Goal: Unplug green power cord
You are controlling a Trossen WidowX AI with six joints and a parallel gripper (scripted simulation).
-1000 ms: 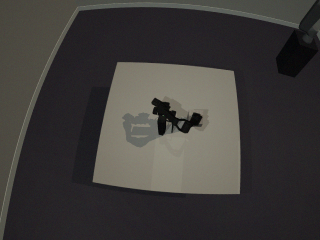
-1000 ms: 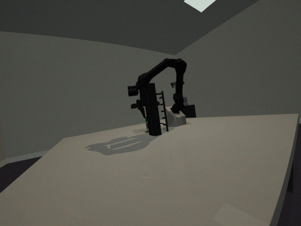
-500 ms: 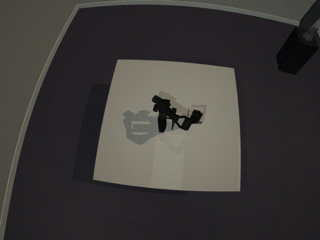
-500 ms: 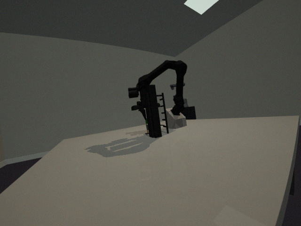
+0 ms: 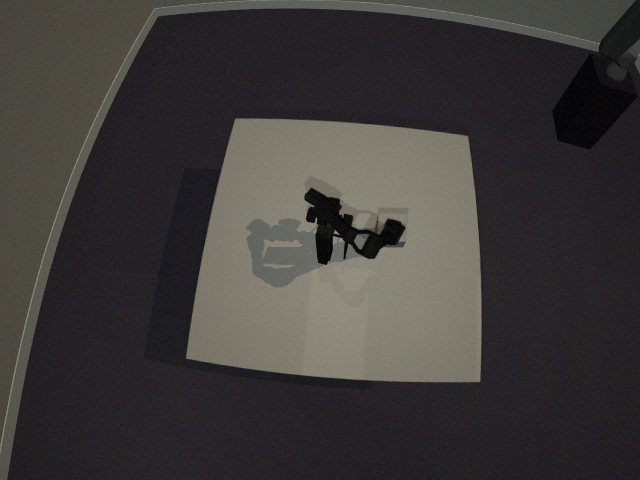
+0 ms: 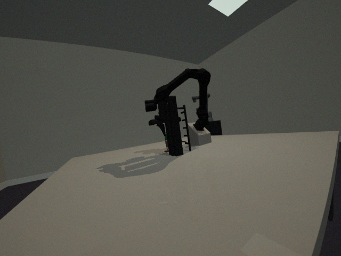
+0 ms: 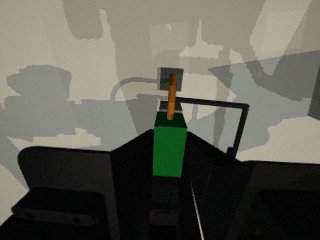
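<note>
My gripper tip is now 3 cm to the right of the green plug.
</note>
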